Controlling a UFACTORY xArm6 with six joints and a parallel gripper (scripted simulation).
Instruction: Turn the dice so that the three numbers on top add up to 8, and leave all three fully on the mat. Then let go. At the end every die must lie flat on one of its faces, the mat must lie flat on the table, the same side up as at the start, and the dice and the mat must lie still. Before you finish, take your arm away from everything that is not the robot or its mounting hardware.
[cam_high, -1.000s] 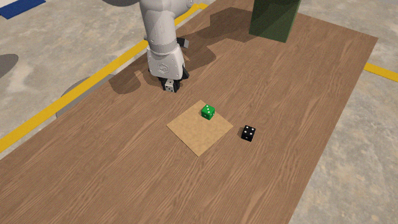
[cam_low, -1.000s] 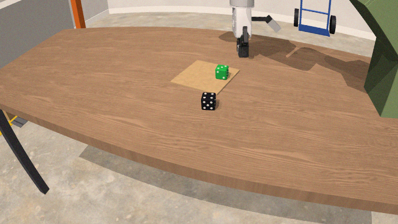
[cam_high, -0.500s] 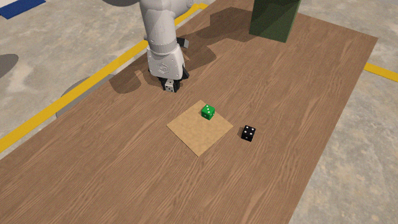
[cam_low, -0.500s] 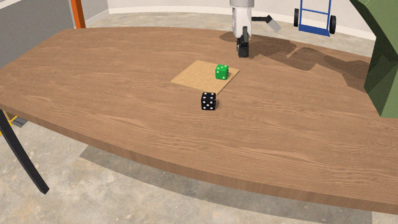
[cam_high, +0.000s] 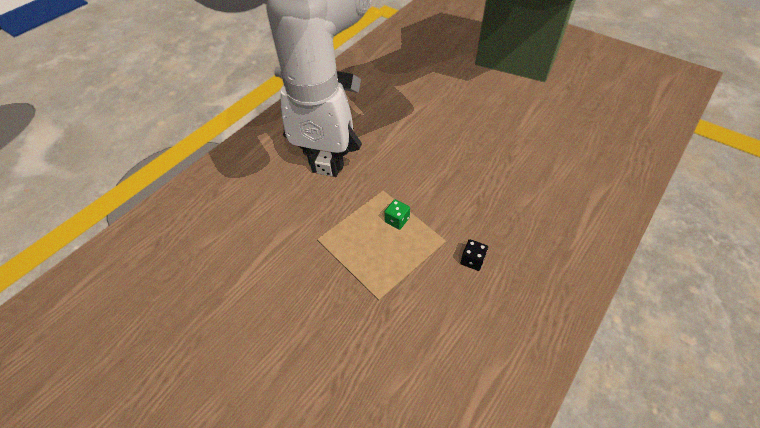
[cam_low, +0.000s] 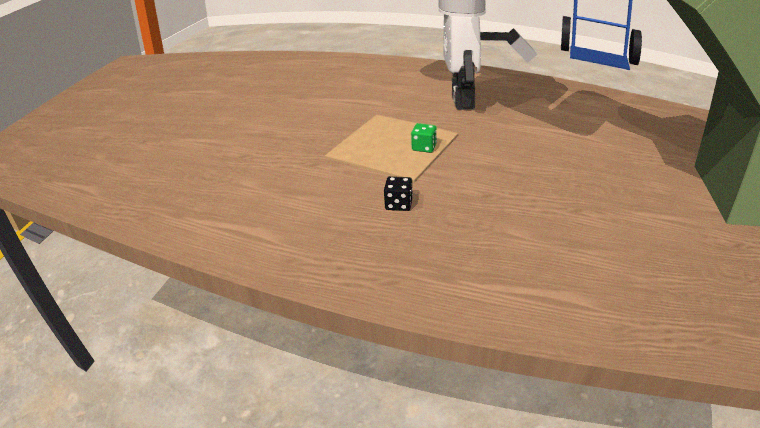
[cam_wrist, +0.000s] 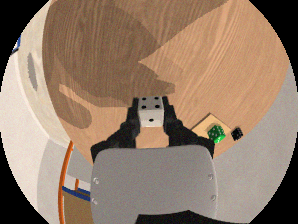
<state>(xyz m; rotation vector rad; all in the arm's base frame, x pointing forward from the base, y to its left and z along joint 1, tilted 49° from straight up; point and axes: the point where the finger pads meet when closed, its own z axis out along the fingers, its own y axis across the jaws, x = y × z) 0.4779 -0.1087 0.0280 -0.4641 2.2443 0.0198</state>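
Right now my hand is 17 cm to the right of the tan mat, 4 cm short of it and 2 cm above it. The rest, counted from my hand: white die: 1 cm below; green die: 17 cm to the left; black die: 29 cm to the left, 3 cm behind, 1 cm below.
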